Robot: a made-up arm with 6 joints. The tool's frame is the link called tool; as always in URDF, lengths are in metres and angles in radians. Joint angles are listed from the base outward. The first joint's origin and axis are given. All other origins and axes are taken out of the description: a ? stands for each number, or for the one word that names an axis. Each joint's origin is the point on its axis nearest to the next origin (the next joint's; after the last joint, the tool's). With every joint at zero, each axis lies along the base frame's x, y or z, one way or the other. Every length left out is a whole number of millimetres.
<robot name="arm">
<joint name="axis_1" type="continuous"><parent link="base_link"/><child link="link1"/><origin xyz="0 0 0.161"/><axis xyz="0 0 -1"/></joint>
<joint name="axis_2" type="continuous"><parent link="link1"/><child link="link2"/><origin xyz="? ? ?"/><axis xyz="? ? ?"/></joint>
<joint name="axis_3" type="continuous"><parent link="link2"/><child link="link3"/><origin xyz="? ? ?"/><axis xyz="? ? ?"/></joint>
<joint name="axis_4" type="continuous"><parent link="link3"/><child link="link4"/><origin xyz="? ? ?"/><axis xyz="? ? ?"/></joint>
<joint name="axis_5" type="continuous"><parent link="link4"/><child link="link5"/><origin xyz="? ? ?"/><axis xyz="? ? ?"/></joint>
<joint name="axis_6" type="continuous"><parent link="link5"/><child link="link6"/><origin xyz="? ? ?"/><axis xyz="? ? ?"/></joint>
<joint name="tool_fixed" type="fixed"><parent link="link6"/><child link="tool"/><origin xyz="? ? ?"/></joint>
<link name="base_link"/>
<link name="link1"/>
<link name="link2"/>
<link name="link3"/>
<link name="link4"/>
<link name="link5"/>
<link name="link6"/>
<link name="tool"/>
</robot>
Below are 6 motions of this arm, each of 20 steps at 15 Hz.
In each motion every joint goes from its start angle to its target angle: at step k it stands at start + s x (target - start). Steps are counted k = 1, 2, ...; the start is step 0. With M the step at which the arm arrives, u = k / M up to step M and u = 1 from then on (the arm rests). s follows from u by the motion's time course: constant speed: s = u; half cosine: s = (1 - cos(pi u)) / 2; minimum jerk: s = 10 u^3 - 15 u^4 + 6 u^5.
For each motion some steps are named. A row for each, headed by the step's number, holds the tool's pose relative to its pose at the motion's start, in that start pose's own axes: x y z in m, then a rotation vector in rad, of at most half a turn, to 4 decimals.
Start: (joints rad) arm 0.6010 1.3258 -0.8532 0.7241 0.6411 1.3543
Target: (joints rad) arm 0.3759 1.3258 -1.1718 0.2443 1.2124 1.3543
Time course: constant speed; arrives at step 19
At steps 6, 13, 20:
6: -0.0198 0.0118 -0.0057 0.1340 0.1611 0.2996
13: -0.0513 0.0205 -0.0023 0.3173 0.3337 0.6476
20: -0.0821 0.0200 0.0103 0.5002 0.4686 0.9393

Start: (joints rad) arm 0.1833 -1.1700 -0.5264 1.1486 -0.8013 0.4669
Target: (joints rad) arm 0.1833 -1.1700 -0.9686 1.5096 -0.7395 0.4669
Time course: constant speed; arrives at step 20
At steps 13, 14, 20:
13: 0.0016 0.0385 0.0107 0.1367 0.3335 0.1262
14: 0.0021 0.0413 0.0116 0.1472 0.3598 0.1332
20: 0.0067 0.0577 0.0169 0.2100 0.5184 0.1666

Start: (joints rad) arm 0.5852 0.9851 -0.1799 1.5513 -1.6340 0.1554
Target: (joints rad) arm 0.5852 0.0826 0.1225 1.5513 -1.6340 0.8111
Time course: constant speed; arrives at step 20
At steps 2, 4, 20:
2: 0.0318 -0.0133 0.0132 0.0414 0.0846 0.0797
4: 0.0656 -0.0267 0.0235 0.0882 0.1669 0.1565
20: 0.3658 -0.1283 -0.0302 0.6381 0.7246 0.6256

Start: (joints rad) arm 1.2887 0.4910 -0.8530 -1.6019 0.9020 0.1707
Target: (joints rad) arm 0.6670 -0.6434 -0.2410 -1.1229 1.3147 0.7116
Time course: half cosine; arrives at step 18
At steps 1, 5, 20:
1: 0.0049 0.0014 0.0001 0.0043 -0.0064 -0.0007
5: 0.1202 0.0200 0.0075 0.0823 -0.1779 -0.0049
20: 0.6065 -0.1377 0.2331 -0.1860 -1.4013 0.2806

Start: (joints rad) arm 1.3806 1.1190 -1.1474 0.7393 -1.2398 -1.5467
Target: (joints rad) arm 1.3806 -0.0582 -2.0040 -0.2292 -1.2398 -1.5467
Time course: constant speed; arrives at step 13
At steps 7, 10, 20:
7: -0.1169 0.0497 -0.0693 0.4727 0.2021 0.6883
10: -0.1570 0.0158 -0.0698 0.7692 0.4043 0.9151
20: -0.1644 -0.0403 -0.0658 1.1028 0.6737 1.0698

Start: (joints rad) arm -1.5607 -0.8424 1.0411 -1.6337 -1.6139 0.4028
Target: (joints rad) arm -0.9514 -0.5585 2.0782 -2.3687 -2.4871 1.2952
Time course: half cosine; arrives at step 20
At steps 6, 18, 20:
6: -0.0222 -0.1561 -0.0507 -0.3217 0.0246 -0.0448
18: -0.1833 -0.5485 0.1300 -1.3982 0.3567 0.3292
20: -0.1856 -0.5532 0.1405 -1.4239 0.3742 0.3545

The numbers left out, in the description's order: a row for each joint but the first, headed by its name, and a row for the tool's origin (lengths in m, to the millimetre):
axis_2: xyz 0.058 -0.051 0, axis -1 0 0
axis_3: xyz 0 -0.347 0.158, axis 0 0 -1
axis_4: xyz -0.057 -0.198 0, axis 1 0 0
axis_5: xyz 0 0.045 -0.099, axis 0 0 1
axis_6: xyz 0.146 0.101 0, axis 0 0 1
tool: xyz -0.069 0.106 0

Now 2 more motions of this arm.
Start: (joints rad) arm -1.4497 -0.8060 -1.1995 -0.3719 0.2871 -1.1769
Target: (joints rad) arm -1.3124 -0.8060 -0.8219 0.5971 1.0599 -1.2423
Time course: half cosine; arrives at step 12
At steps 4, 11, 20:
4: -0.0588 -0.0067 0.0820 0.1384 0.1711 0.0589
11: -0.1565 -0.0820 0.3392 0.7759 0.3480 0.1822
20: -0.1584 -0.0850 0.3441 0.7929 0.3451 0.1842

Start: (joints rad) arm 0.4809 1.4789 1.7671 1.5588 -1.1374 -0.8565
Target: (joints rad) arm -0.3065 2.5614 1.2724 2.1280 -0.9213 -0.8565
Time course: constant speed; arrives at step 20
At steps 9, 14, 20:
9: -0.2001 -0.2017 0.0963 -0.4381 0.5235 0.5271
14: -0.2263 -0.3351 0.2350 -0.6090 0.7865 0.8386
20: -0.1514 -0.4879 0.4213 -0.7356 1.0477 1.2294

